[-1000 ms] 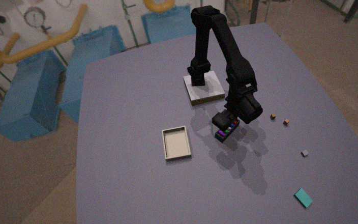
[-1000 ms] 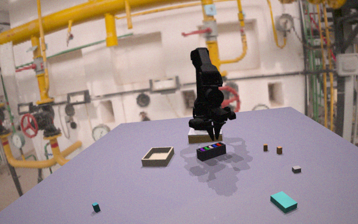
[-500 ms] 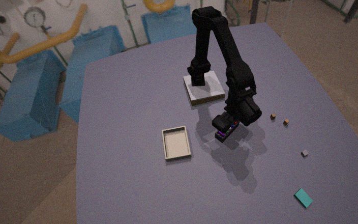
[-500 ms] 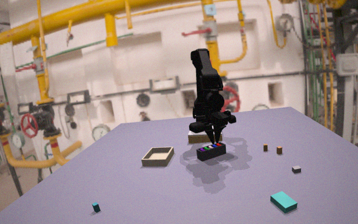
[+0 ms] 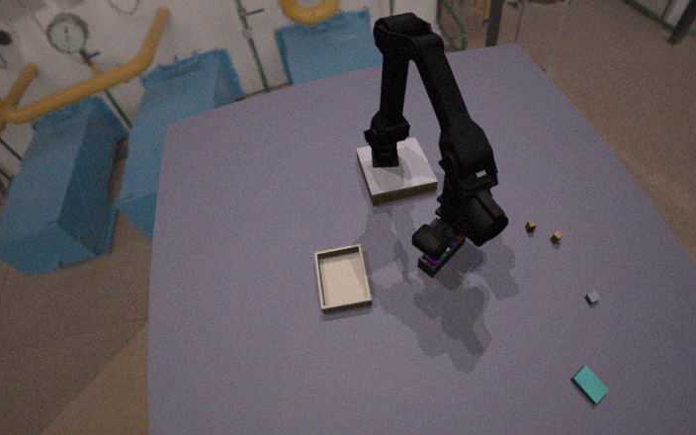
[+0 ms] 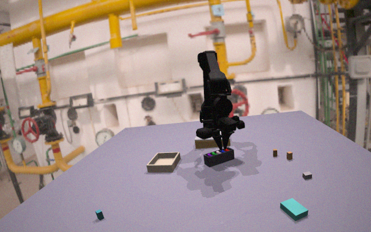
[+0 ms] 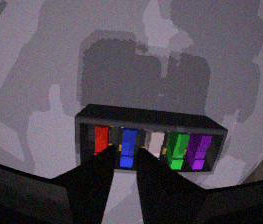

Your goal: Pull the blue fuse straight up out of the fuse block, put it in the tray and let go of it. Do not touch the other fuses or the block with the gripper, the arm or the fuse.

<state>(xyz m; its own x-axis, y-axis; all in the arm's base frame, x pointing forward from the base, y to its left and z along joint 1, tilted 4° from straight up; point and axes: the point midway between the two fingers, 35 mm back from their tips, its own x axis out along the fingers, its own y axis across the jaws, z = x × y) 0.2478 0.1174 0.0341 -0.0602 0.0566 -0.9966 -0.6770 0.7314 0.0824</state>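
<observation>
Right now my gripper tip is 2 cm above the blue fuse. Also, from my gripper tip: red fuse: 1 cm behind, 1 cm to the left, 2 cm below; green fuse: 3 cm ahead, 3 cm to the right, 2 cm below; white fuse: 1 cm ahead, 1 cm to the right, 2 cm below.
</observation>
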